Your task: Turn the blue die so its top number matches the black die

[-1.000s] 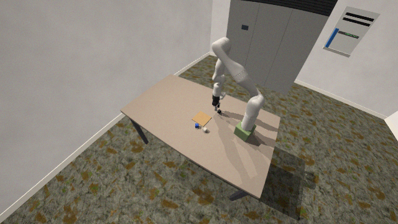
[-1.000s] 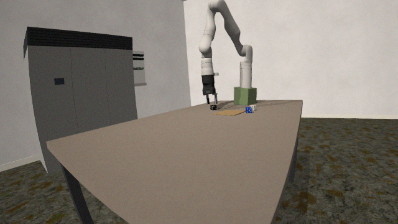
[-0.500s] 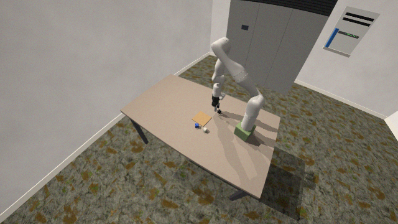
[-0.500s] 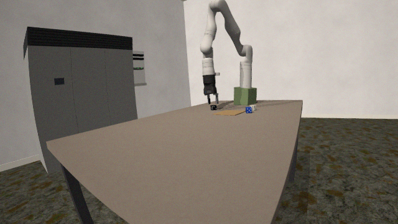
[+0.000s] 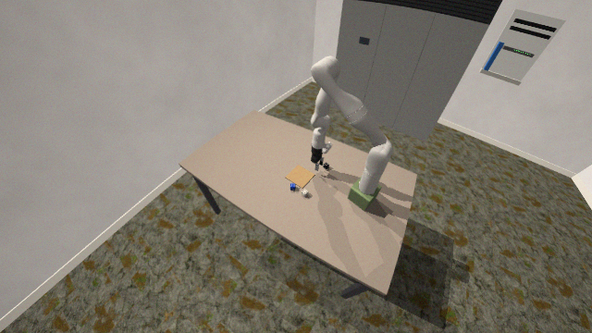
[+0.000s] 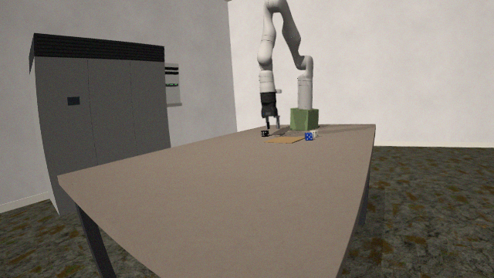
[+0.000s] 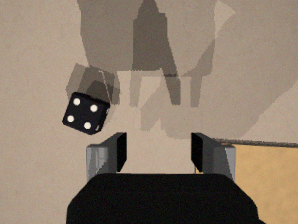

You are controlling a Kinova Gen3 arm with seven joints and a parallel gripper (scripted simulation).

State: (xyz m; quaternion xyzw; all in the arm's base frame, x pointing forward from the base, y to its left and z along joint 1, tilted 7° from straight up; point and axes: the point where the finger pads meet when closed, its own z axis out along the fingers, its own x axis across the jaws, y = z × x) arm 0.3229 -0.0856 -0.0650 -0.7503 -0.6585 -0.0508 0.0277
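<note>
Right now my hand is 21 cm to the right of the white die and 4 cm above it. Round my hand: black die: 3 cm behind, 6 cm to the right, 4 cm below; then tan mat: 9 cm ahead, 9 cm to the left, 6 cm below; then blue die: 9 cm ahead, 20 cm to the left, 4 cm below.
</note>
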